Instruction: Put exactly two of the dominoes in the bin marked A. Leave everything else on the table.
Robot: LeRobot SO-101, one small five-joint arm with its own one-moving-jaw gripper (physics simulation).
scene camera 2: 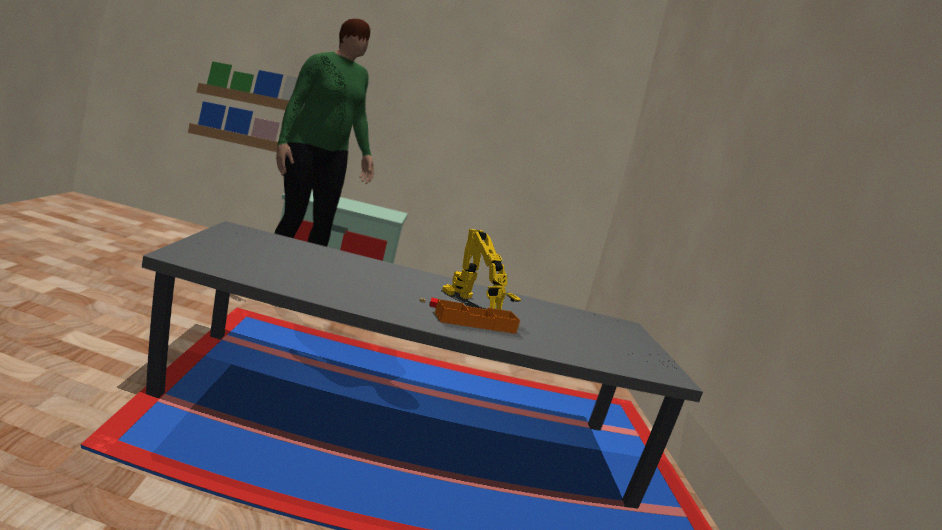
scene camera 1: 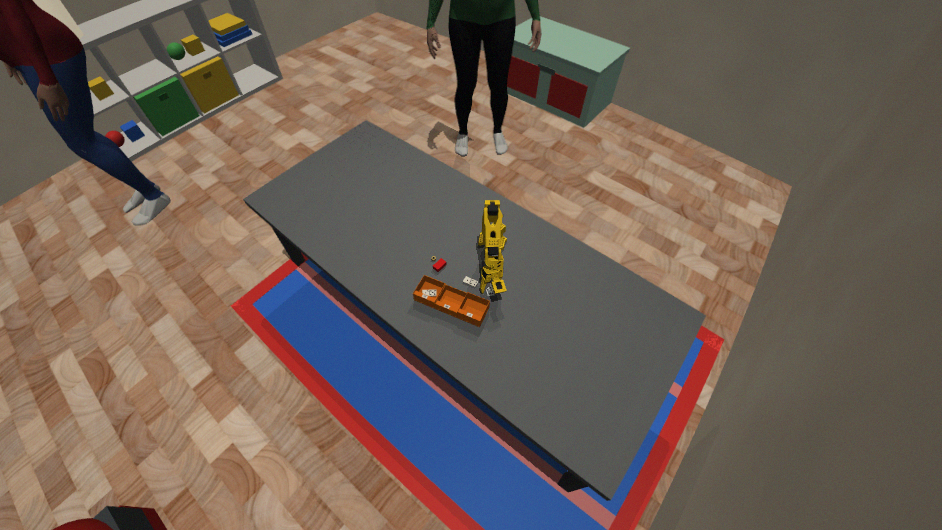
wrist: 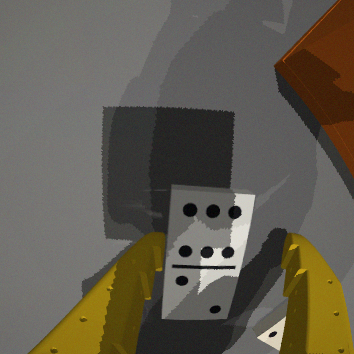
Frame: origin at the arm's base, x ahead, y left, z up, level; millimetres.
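Where they show: hand, its tool point: [scene camera 1: 493, 289] [wrist: 163, 246]; arm's base, origin of its link: [scene camera 2: 456, 295].
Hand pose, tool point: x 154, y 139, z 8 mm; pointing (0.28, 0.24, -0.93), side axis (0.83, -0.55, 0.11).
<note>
Each offset is from my tool point to the top centre of the thing. Level surfaces: height alone.
My yellow gripper [scene camera 1: 492, 294] [scene camera 2: 498, 305] [wrist: 224, 242] is open, pointing down beside the right end of the orange three-compartment bin {dx +135, dy -81, dz +39 mm} [scene camera 1: 450, 313] [scene camera 2: 477, 320] [wrist: 320, 85]. In the wrist view a white domino {dx +7, dy -14, dz +0 mm} [wrist: 200, 230] with black dots shows between the separated jaws, nearer the left jaw; nothing is gripped. A second domino {dx +24, dy -86, dz +0 mm} [scene camera 1: 469, 281] [wrist: 276, 334] lies on the table between the arm and the bin, partly hidden by the right jaw in the wrist view. White dotted pieces {dx +156, dy -165, dz +7 mm} [scene camera 1: 430, 292] lie in the bin's left compartment; their number is unclear. Small white marks show in the other compartments; letters are unreadable.
A red block {dx +41, dy -218, dz +10 mm} [scene camera 1: 439, 265] [scene camera 2: 434, 301] and a small brass-coloured ring lie behind the bin's left end on the grey table {dz -7 mm} [scene camera 1: 368, 191] [scene camera 2: 296, 283]. The bin's raised walls and dividers stand close to the gripper. A person in green [scene camera 1: 482, 59] [scene camera 2: 326, 105] stands behind the table.
</note>
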